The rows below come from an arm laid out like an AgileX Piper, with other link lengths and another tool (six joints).
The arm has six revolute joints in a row. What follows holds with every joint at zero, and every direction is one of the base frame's. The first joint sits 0.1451 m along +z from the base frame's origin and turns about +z. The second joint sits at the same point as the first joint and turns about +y. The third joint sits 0.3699 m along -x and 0.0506 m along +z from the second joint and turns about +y. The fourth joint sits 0.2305 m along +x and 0.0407 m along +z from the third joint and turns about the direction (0.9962, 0, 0.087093). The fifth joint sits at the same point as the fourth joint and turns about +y. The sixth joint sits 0.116 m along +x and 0.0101 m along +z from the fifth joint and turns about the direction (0.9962, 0, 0.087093). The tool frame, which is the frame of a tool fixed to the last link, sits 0.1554 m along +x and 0.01 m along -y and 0.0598 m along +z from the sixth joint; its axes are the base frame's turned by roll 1.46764, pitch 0.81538 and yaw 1.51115 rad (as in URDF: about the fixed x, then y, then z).
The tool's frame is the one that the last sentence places.
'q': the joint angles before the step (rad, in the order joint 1, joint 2, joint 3, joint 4, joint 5, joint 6). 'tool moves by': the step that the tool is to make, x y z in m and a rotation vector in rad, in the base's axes. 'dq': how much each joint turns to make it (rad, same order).
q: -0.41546 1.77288 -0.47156 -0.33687 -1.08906 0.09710
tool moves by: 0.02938 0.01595 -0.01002 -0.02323 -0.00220 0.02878
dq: 0.07493 0.07507 -0.06282 0.05717 -0.01105 -0.04572
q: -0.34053 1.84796 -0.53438 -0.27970 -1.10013 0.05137
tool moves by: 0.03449 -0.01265 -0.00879 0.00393 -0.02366 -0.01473
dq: 0.01323 0.09951 -0.11312 0.03062 -0.00750 -0.00094
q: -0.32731 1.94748 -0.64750 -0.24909 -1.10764 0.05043
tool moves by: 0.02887 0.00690 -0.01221 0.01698 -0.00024 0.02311
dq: 0.03127 0.07043 -0.08981 0.00433 0.02064 0.02000
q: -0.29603 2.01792 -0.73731 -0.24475 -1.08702 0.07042
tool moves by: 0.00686 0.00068 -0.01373 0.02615 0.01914 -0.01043
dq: 0.01815 0.02850 -0.01334 0.02833 0.00849 0.01157
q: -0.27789 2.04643 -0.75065 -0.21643 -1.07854 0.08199
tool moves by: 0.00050 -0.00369 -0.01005 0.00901 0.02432 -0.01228
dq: 0.00001 0.00936 0.00000 0.01162 0.01664 0.00122
